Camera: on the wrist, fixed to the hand. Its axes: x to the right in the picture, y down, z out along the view.
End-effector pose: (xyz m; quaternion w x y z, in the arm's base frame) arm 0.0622 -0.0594 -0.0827 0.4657 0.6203 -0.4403 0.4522
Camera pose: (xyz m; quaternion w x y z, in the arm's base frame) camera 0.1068 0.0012 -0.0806 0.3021 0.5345 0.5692 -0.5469
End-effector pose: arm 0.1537 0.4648 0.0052 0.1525 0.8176 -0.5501 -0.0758
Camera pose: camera 0.2174 0.4890 0.0372 0.2426 -0.5159 -0.7813 0.2540
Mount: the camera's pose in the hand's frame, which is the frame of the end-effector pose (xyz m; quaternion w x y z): 0.0035 -0.0536 -0.0527 0.0257 -0.0781 0.1829 0.9797
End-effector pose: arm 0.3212 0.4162 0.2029 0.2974 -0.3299 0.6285 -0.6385
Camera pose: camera 0.2790 0.4471 0.2570 0.4925 0.7008 0.4436 0.2637
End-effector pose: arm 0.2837 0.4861 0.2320 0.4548 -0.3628 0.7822 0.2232
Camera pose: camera 0.2949 0.4149 0.2536 0.3784 -0.6806 -0.4413 -0.4460
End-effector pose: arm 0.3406 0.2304 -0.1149 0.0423 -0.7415 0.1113 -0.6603
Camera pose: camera 0.2947 0.2861 -0.0937 0.5697 0.2074 0.7886 -0.1025
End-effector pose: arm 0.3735 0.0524 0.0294 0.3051 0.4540 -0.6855 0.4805
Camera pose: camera 0.4202 0.0938 0.0714 0.3021 0.7716 0.4441 -0.3408
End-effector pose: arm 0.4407 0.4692 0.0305 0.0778 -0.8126 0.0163 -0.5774
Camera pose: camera 0.3889 0.5160 0.0585 0.5012 0.0946 0.8558 -0.0860
